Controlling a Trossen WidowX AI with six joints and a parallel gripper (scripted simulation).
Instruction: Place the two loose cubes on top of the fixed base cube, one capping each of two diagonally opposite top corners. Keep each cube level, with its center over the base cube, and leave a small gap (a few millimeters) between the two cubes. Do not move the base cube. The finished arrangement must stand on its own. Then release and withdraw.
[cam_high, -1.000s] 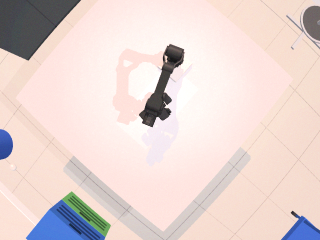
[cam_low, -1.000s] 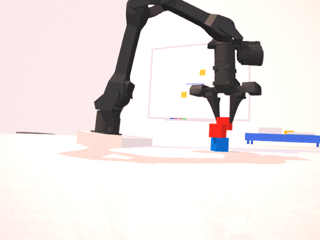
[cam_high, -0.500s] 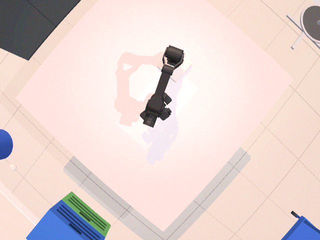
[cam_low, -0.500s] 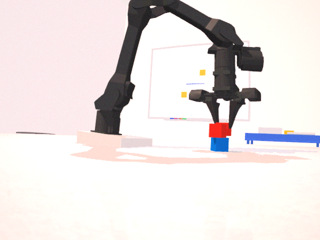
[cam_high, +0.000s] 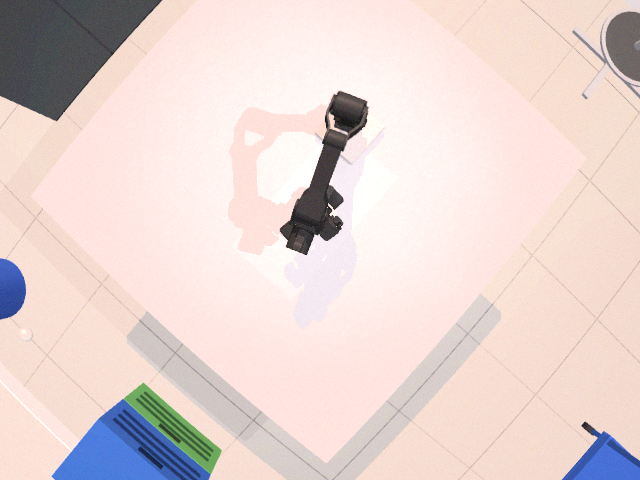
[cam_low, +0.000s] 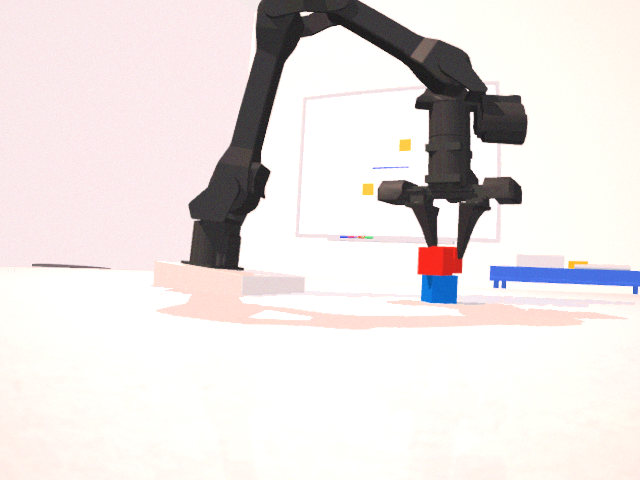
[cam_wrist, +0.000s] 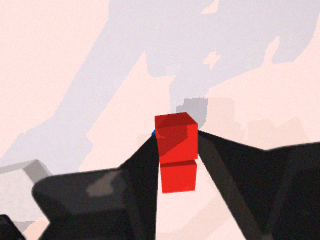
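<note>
Right now my gripper tip is 20 mm to the left of the blue cube and 40 mm above it.
</note>
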